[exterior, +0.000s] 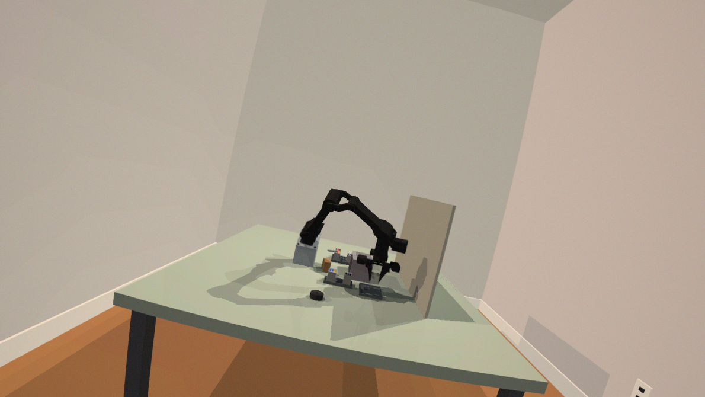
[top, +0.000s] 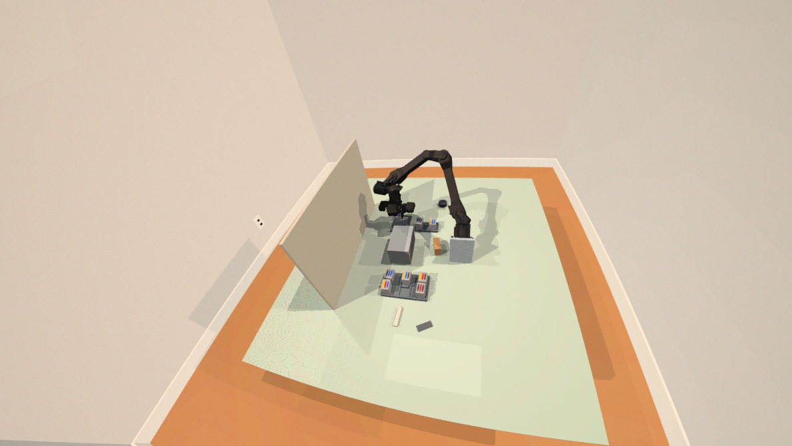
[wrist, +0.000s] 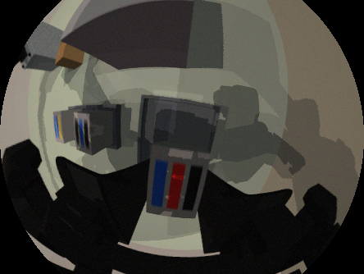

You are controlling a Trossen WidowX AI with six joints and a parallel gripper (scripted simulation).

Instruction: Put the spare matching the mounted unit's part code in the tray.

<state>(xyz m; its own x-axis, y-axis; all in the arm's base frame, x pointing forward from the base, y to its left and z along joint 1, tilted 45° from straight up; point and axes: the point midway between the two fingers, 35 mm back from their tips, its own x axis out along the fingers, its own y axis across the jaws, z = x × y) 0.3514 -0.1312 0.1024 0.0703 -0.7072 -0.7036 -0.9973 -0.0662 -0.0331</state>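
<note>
Right now my gripper tip is 40 mm above the dark tray and 10 mm past it. The rest, counted from my gripper tip: black puck: 210 mm behind, 190 mm to the right, 40 mm below; orange block: 230 mm behind, 150 mm to the left, 20 mm below; mounted unit: 190 mm to the left, 70 mm behind.
</note>
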